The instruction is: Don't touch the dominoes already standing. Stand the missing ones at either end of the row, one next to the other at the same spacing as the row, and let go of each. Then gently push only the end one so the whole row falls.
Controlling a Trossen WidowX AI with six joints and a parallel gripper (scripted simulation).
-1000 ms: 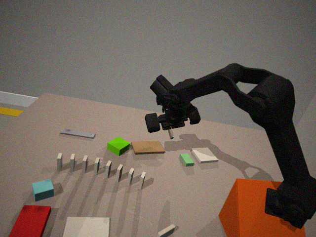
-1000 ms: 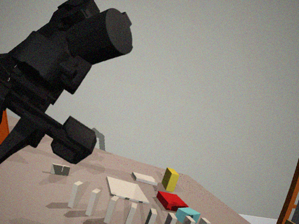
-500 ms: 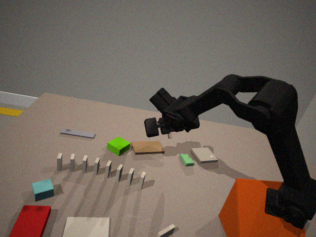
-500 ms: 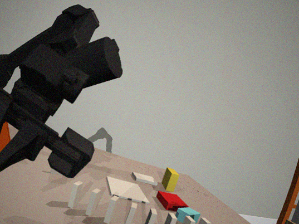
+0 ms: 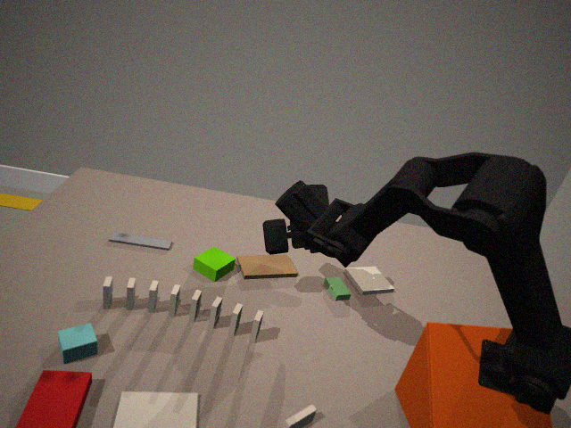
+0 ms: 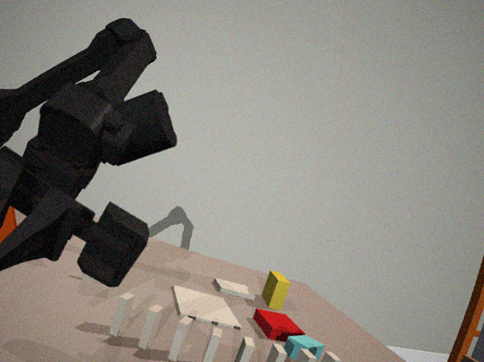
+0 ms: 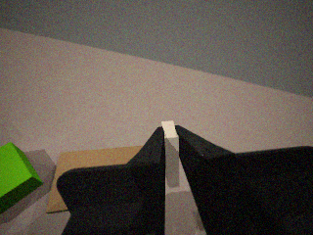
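The brown plate lies 6 cm ahead of my gripper tip, 2 cm to the left of it and 10 cm below it. From my gripper tip the other things lie so: green block: 16 cm ahead, 5 cm to the left, 9 cm below; grey strip: 33 cm ahead, 1 cm to the left, 11 cm below; light green piece: 10 cm behind, 5 cm to the left, 10 cm below.
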